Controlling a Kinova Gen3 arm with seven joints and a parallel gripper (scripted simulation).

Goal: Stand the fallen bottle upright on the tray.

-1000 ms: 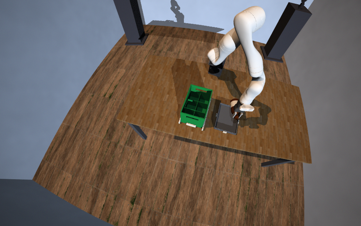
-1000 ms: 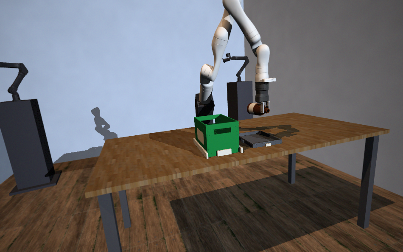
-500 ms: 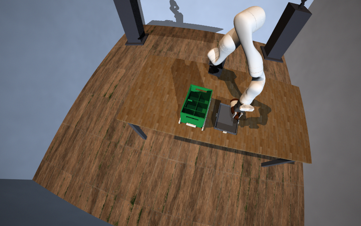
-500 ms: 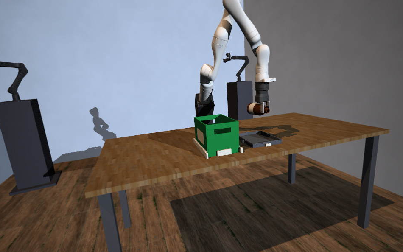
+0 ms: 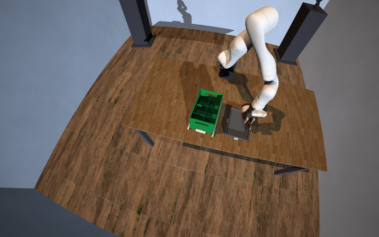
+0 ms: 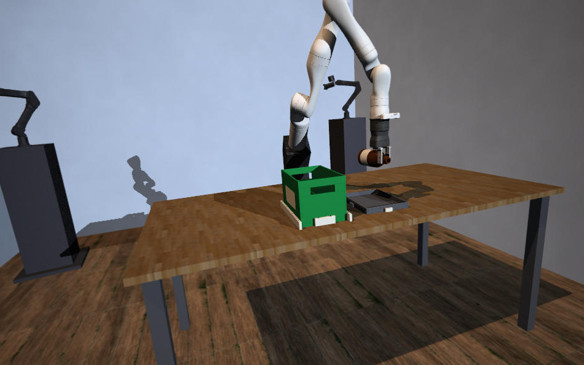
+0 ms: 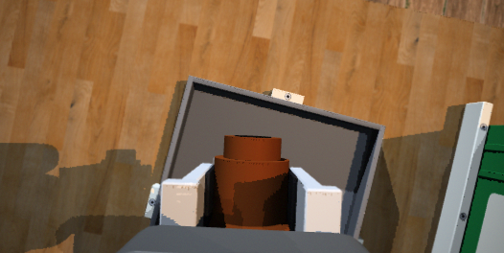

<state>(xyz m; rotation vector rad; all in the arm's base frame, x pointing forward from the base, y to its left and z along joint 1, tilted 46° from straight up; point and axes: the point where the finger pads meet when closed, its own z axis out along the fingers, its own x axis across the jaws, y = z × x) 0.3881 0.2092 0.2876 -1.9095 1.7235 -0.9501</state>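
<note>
Now: hand 50 mm past the brown bottle and 10 mm above it. Also, from my hand: green crate 290 mm to the right, 120 mm below, 110 mm behind; then tray 190 mm below, 70 mm behind, 10 mm to the right.
</note>
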